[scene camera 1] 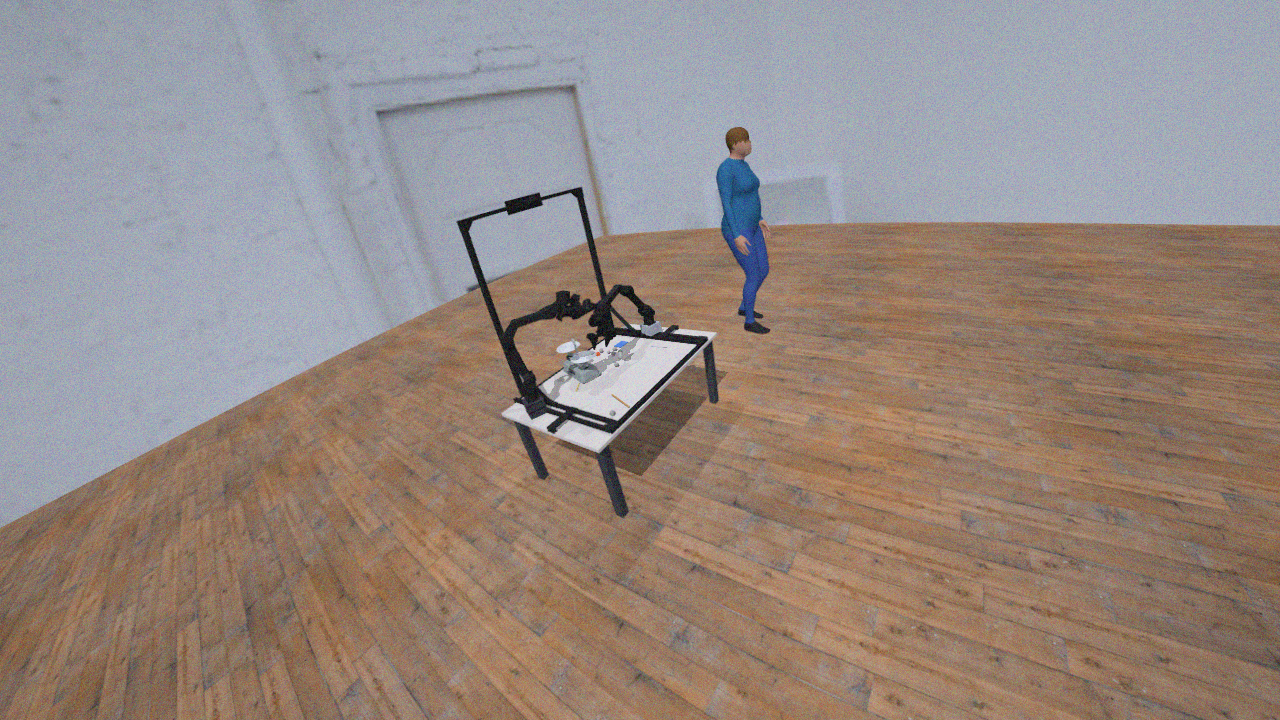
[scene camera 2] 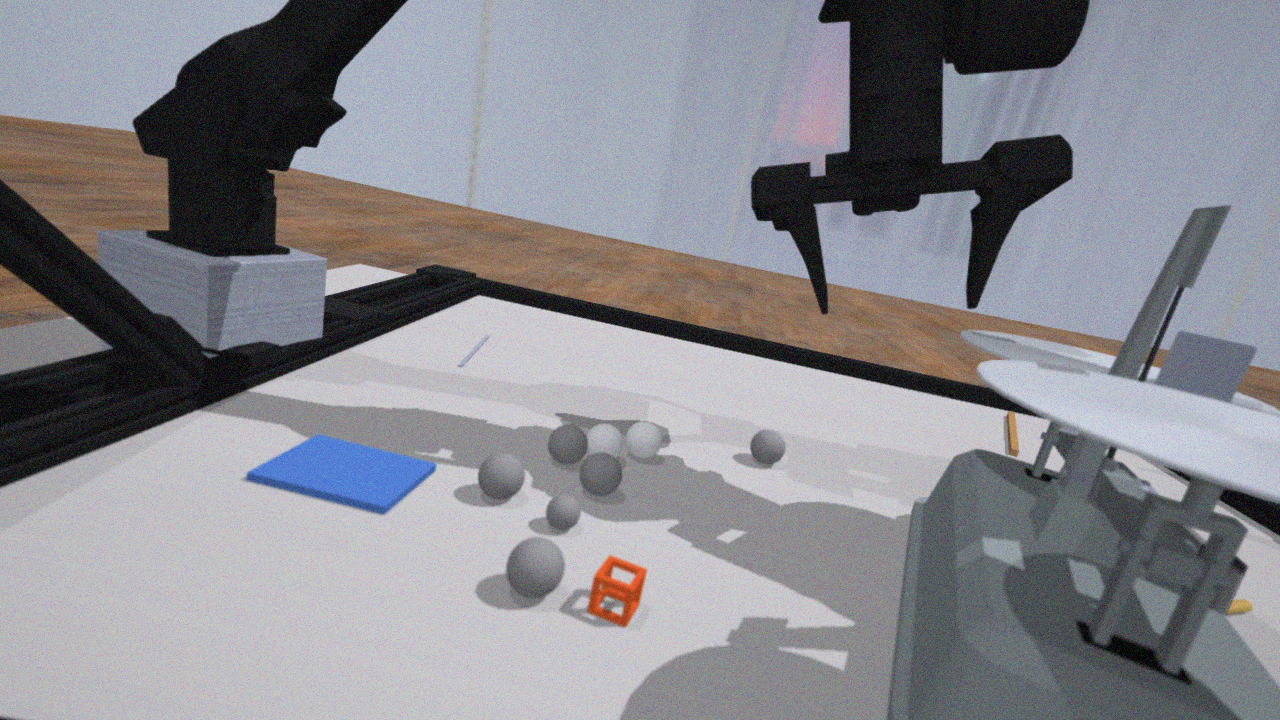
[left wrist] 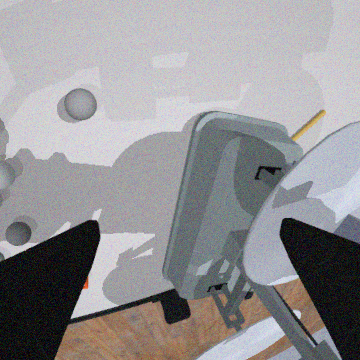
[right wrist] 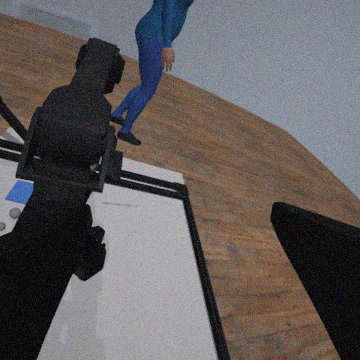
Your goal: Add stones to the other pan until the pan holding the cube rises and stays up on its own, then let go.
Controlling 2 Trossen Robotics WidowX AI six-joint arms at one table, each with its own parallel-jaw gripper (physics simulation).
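Note:
The grey balance stands at the right of scene camera 2. A blue-grey cube sits on the far pan. The near pan shows no stone on its visible part; I cannot tell which pan is higher. Several round stones lie on the table, with one stone apart. My left gripper is open and empty, above the table beside the balance. My right gripper is open and empty, high up.
An orange open-frame cube lies beside the nearest stone. A blue pad lies left of the stones. A yellow stick lies by the balance base. A black frame rises over the table; a person stands beyond it.

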